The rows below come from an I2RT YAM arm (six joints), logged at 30 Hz.
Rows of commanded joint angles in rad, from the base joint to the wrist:
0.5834, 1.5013, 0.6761, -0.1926, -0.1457, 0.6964
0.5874, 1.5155, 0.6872, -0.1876, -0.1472, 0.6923
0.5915, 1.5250, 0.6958, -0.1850, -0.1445, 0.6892
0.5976, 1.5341, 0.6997, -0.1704, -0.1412, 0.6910
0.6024, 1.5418, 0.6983, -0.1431, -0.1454, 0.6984
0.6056, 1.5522, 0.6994, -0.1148, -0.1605, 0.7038
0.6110, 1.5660, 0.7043, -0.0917, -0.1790, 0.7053
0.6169, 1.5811, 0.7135, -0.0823, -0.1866, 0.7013
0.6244, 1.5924, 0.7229, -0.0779, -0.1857, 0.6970
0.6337, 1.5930, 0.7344, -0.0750, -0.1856, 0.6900
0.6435, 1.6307, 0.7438, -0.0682, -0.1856, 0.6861
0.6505, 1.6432, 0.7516, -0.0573, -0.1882, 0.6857
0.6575, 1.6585, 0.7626, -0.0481, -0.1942, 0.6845
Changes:
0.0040, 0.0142, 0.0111, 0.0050, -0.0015, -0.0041
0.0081, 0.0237, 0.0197, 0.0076, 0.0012, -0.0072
0.0142, 0.0328, 0.0236, 0.0222, 0.0045, -0.0054
0.0190, 0.0405, 0.0222, 0.0495, 0.0003, 0.0020
0.0222, 0.0509, 0.0233, 0.0778, -0.0148, 0.0074
0.0276, 0.0647, 0.0282, 0.1009, -0.0333, 0.0089
0.0335, 0.0798, 0.0374, 0.1103, -0.0409, 0.0049
0.0410, 0.0911, 0.0468, 0.1147, -0.0400, 0.0006
0.0503, 0.0917, 0.0583, 0.1176, -0.0399, -0.0064
0.0601, 0.1294, 0.0677, 0.1244, -0.0399, -0.0103
0.0671, 0.1419, 0.0755, 0.1353, -0.0425, -0.0107
0.0741, 0.1572, 0.0865, 0.1445, -0.0485, -0.0119

